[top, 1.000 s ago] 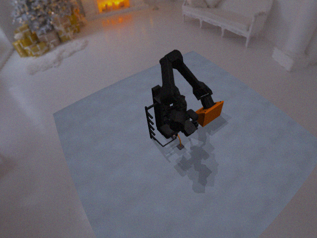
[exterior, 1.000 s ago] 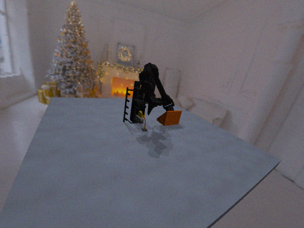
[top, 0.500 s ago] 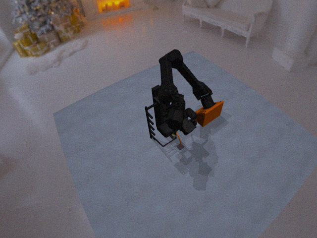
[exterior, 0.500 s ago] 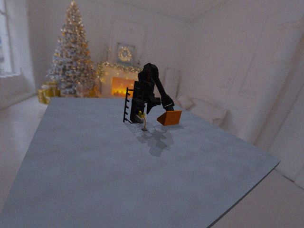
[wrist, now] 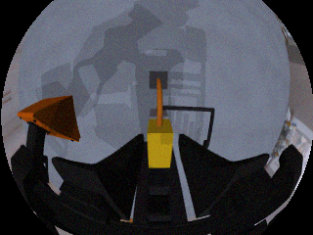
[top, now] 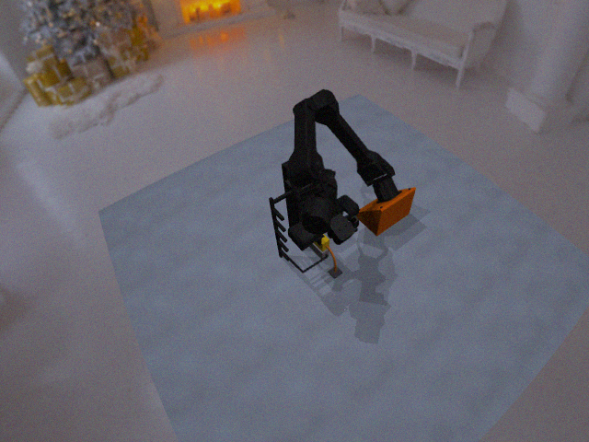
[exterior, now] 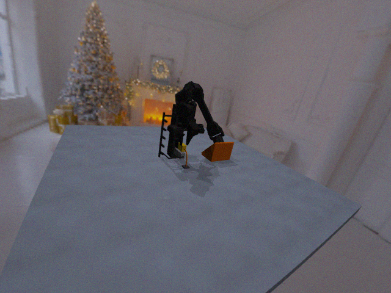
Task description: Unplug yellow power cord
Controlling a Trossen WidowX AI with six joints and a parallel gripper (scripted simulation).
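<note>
Now: the yellow plug 4 cm to the right of my gripper tip and 1 cm below it.
</note>
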